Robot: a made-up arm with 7 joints.
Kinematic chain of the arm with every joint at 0, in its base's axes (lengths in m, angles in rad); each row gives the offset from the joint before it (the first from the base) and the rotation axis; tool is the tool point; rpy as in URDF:
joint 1: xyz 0 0 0.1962 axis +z
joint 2: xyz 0 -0.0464 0.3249 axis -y
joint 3: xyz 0 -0.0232 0.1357 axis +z
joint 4: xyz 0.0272 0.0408 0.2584 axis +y
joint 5: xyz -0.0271 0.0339 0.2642 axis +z
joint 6: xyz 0 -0.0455 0.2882 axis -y
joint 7: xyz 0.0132 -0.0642 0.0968 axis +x
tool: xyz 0 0 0 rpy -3.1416 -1.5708 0
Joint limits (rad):
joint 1: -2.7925..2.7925
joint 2: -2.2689..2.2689
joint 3: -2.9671..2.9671
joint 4: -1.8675..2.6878
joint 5: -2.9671..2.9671
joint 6: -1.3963..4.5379
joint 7: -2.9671..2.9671
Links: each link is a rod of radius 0.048 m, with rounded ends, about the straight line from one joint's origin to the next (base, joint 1, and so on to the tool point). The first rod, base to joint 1, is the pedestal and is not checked.
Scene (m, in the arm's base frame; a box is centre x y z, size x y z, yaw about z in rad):
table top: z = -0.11
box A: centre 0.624 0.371 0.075 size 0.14 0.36 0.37 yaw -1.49
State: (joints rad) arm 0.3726 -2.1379 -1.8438 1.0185 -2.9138 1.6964 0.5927
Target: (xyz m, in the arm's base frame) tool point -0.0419 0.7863 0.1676
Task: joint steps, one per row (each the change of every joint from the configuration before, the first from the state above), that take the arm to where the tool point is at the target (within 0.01 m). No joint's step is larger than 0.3 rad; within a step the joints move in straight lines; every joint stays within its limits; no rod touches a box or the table.
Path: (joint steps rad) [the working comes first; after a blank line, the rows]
Joints at the target: 1.3684 -1.7956 -1.4205 -0.5155 -2.5273 2.2330 0.5927
Straight joint move there: touches box A.

1: 0.0843 0.1792 0.0524 -0.2556 0.0989 -0.0031 0.1385
2: 0.0843 0.1792 0.0525 -0.2555 0.0990 -0.0031 0.1386
3: 0.0844 0.1791 0.0524 -0.2556 0.0989 -0.0031 0.1385
4: 0.0843 0.1792 0.0524 -0.2555 0.0989 -0.0031 0.1386
5: 0.2195 -0.1248 0.0712 -0.1706 -0.0030 0.1830 -0.1847
6: 0.2195 -0.1248 0.0712 -0.1706 -0.0031 0.1830 -0.1848
7: 0.2195 -0.1248 0.0712 -0.1706 -0.0031 0.1830 -0.1847

